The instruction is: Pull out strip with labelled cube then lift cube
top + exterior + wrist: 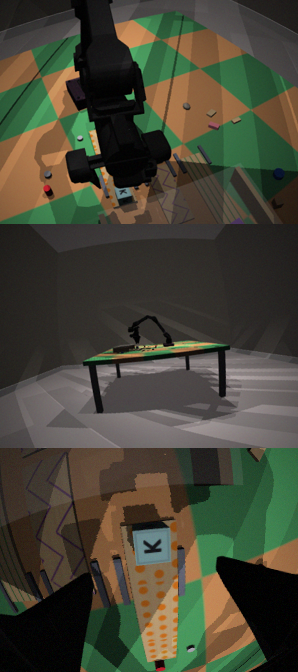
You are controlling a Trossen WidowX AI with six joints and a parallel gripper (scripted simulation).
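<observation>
Now: the orange-dotted strip 10 cm behind my gripper tip, 2 cm to the left of it and 6 cm below it. Also, from my gripper tip: pink block 7 cm behind, 31 cm to the left, 6 cm below; then blue cylinder 16 cm ahead, 35 cm to the left, 6 cm below; then grey pebble 18 cm behind, 30 cm to the left, 6 cm below.
</observation>
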